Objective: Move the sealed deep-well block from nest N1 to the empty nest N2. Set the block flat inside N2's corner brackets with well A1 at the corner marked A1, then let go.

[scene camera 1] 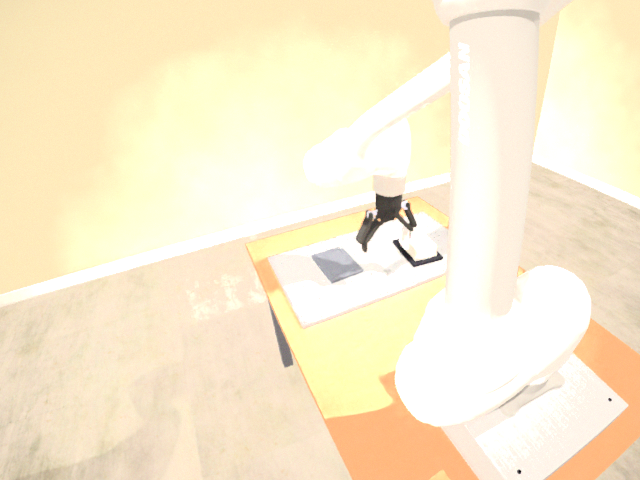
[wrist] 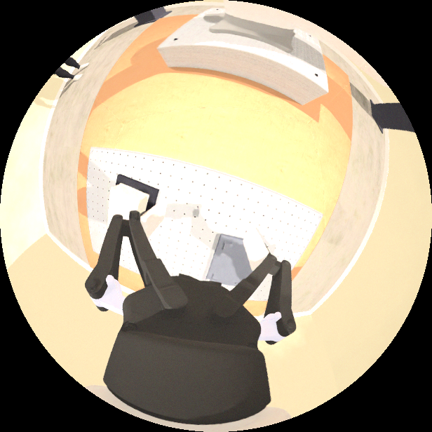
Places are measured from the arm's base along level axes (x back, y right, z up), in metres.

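Where they show: gripper, fingertip midpoint: (scene camera 1: 386, 253).
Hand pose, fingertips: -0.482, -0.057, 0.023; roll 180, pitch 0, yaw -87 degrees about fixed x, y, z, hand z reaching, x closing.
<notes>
After its pixels a point has its place, as x, y, z.
The white block (scene camera 1: 423, 248) @(-0.510, 0.108, -0.028) (wrist: 129, 196) sits in the dark-rimmed nest N1 (scene camera 1: 416, 261) @(-0.501, 0.078, -0.067) (wrist: 140, 185); glare hides its wells and the A1 corner. The grey nest N2 (scene camera 1: 336, 265) @(-0.602, -0.179, -0.068) (wrist: 231, 260) is empty, left of N1 in the scene view and right of it in the wrist view. Its corner brackets are faint and its A1 mark is not legible. My gripper (scene camera 1: 388, 240) (wrist: 206, 221) is open and empty, above the board between the two nests. In the wrist view one finger overlaps the block's edge and the other overlaps N2's side. Exact height is unclear.
Both nests are on a white perforated board (scene camera 1: 310, 307) @(-0.459, -0.323, -0.080) (wrist: 200, 177) on the orange-yellow table (scene camera 1: 356, 335) @(-0.314, -0.238, -0.093) (wrist: 210, 120). The robot's pale base plate (scene camera 1: 563, 439) @(0.177, -0.013, -0.011) (wrist: 240, 60) stands at the table's other end. The arm hides the board's right end in the scene view.
</notes>
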